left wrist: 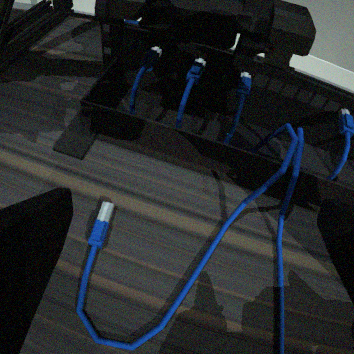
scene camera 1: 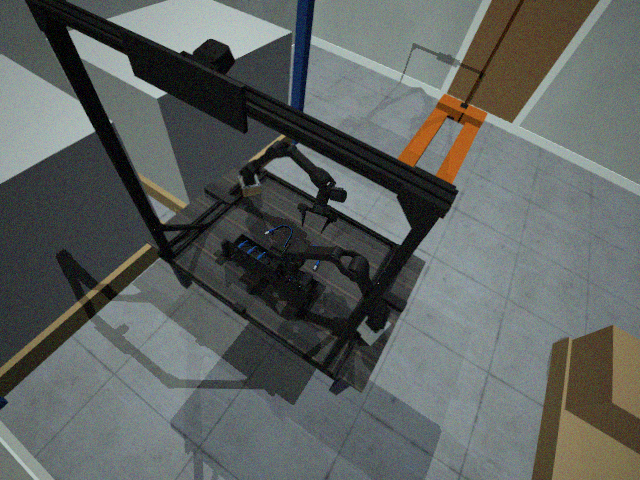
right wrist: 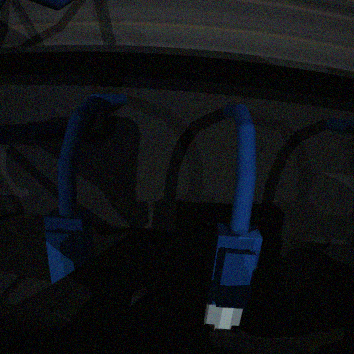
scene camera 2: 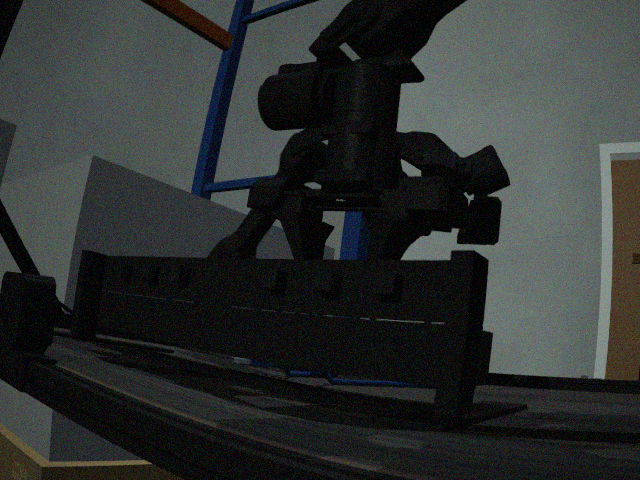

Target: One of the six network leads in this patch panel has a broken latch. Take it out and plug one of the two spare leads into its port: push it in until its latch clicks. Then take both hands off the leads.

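Frame: origin at the left arm's base, x down, y back, z left, level; millimetres.
Seen in the pictures: left gripper, fingertip midpoint: (left wrist: 200,206) (scene camera 1: 311,230); right gripper, fingertip midpoint: (left wrist: 199,81) (scene camera 1: 289,278) (right wrist: 209,250) (scene camera 2: 338,304); left arm's base at its link origin: (scene camera 1: 249,180); right arm's base at its link origin: (scene camera 1: 375,322).
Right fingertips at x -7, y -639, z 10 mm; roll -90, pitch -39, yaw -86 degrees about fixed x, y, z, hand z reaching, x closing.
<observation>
Offsets run from my right fingertips to a thing's top centre. "spot": to the spot under its first point. Level surfaces: height alone.
The black patch panel (scene camera 1: 248,269) (scene camera 2: 223,314) (left wrist: 291,93) stands on the dark wooden table @[dx +76 mm] (scene camera 1: 358,238) (left wrist: 158,200). Blue leads sit in its ports; three @[spot: dx -19, dy -48, dz +31 mm] (left wrist: 153,53) @[spot: dx -19, dy -7, dz +0 mm] (left wrist: 198,64) @[spot: dx -18, dy +36, dz -30 mm] (left wrist: 244,79) are in a row and one @[spot: dx -18, dy +137, dz -95 mm] (left wrist: 345,119) is further right. A spare lead's plug (left wrist: 102,219) (scene camera 1: 269,231) lies loose on the table, its cable @[spot: dx +71, dy +139, dz +73 mm] (left wrist: 218,239) looping back. A second spare plug @[spot: dx +68, dy +52, dz +160 mm] (scene camera 1: 316,266) lies nearer the right arm. My left gripper (scene camera 1: 316,218) (left wrist: 200,206) is open and empty, back from the panel. My right gripper (scene camera 1: 291,281) (scene camera 2: 349,238) is open close over the plugged leads. One plug @[spot: dx -19, dy +0, dz +10 mm] (right wrist: 236,261) fills its wrist view and another @[spot: dx -18, dy +42, dz -23 mm] (right wrist: 60,246) is at the left. Its fingertips are lost in the dark.
A black gantry frame (scene camera 1: 347,157) spans the table. A low black tray wall (left wrist: 211,152) runs in front of the panel, with the lead cables passing over it. A blue post (scene camera 1: 301,52) and an orange frame (scene camera 1: 456,138) stand beyond the table.
</observation>
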